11 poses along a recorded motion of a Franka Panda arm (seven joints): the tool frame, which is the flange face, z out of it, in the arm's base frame.
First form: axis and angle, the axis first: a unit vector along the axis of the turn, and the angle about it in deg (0 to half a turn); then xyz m.
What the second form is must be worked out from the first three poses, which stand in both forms.
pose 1, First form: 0.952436, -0.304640, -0.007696, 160.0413, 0.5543, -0.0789, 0.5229
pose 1, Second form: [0.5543, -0.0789, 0.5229], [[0.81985, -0.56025, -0.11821], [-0.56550, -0.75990, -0.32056], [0.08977, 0.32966, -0.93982]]
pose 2, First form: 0.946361, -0.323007, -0.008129, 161.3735, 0.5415, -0.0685, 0.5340
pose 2, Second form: [0.5415, -0.0685, 0.5340], [[0.79667, -0.59276, -0.11815], [-0.59795, -0.74442, -0.29715], [0.08818, 0.30738, -0.94749]]
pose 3, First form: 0.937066, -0.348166, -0.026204, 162.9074, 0.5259, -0.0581, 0.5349
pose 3, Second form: [0.5259, -0.0581, 0.5349], [[0.76157, -0.63040, -0.15036], [-0.64580, -0.71875, -0.25758], [0.05431, 0.29326, -0.95449]]
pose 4, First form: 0.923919, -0.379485, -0.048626, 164.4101, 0.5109, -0.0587, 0.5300
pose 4, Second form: [0.5109, -0.0587, 0.5300], [[0.71264, -0.67526, -0.19019], [-0.70140, -0.68049, -0.21208], [0.01379, 0.28453, -0.95857]]
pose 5, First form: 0.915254, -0.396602, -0.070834, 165.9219, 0.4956, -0.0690, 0.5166
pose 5, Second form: [0.4956, -0.0690, 0.5166], [[0.68025, -0.69785, -0.22419], [-0.73231, -0.66010, -0.16729], [-0.03124, 0.27797, -0.96008]]
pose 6, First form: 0.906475, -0.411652, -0.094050, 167.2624, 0.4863, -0.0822, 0.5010
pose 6, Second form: [0.4863, -0.0822, 0.5010], [[0.64778, -0.71638, -0.25917], [-0.75786, -0.64065, -0.12339], [-0.07765, 0.27634, -0.95792]]
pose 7, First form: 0.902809, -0.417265, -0.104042, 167.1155, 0.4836, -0.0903, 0.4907
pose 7, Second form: [0.4836, -0.0903, 0.4907], [[0.63479, -0.72074, -0.27854], [-0.76714, -0.63098, -0.11558], [-0.09245, 0.28705, -0.95344]]
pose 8, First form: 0.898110, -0.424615, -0.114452, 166.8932, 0.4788, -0.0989, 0.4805
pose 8, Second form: [0.4788, -0.0989, 0.4805], [[0.61824, -0.72681, -0.29919], [-0.77872, -0.61805, -0.10773], [-0.10661, 0.29959, -0.94809]]
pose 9, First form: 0.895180, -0.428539, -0.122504, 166.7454, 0.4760, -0.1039, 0.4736
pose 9, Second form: [0.4760, -0.1039, 0.4736], [[0.60799, -0.72893, -0.31466], [-0.78511, -0.61096, -0.10165], [-0.11815, 0.30884, -0.94375]]
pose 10, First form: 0.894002, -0.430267, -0.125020, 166.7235, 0.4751, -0.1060, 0.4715
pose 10, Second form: [0.4751, -0.1060, 0.4715], [[0.60385, -0.73033, -0.31936], [-0.78775, -0.60796, -0.09916], [-0.12174, 0.31145, -0.94243]]
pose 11, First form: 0.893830, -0.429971, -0.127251, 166.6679, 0.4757, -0.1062, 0.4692
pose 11, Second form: [0.4757, -0.1062, 0.4692], [[0.60328, -0.72894, -0.32357], [-0.78763, -0.60828, -0.09816], [-0.12527, 0.31407, -0.94110]]
